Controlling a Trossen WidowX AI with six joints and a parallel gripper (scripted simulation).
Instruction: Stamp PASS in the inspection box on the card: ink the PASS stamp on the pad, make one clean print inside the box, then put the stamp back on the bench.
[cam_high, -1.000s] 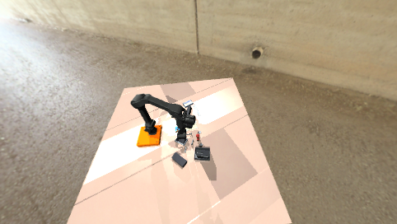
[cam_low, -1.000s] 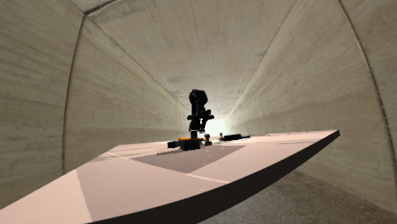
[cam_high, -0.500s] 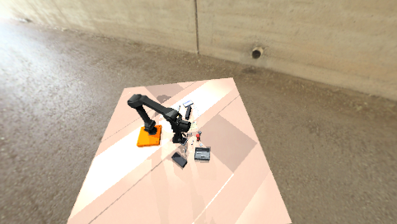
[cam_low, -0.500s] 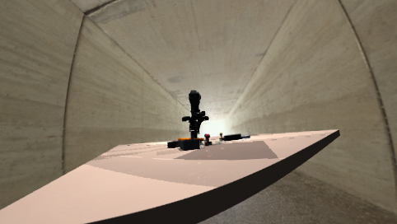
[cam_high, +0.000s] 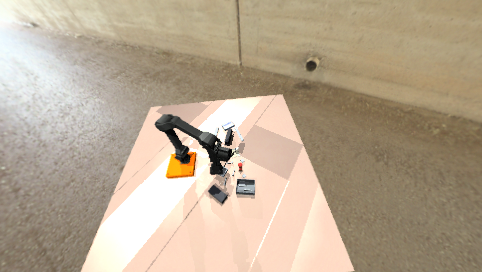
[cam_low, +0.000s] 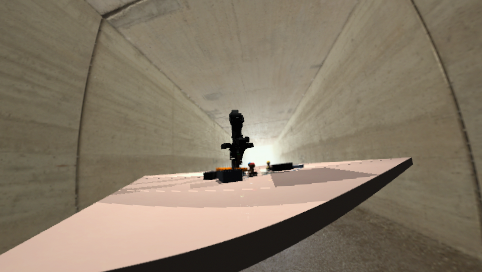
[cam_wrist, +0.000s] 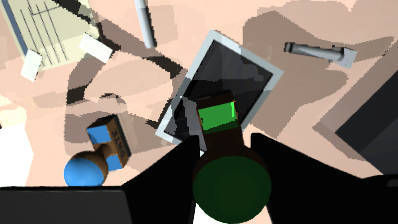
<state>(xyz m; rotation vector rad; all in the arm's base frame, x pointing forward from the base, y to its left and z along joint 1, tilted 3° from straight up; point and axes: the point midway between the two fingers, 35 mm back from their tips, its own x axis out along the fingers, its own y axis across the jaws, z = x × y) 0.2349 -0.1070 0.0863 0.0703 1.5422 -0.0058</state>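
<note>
Now: gripper tip 8 cm above the ink pad. Also, from my gripper tip: blue-topped stamp: 9 cm to the left, 6 cm below, 3 cm behind; then green-knobbed pass stamp: right at my gripper tip; then red-topped stamp: 14 cm ahead, 6 cm below.
</note>
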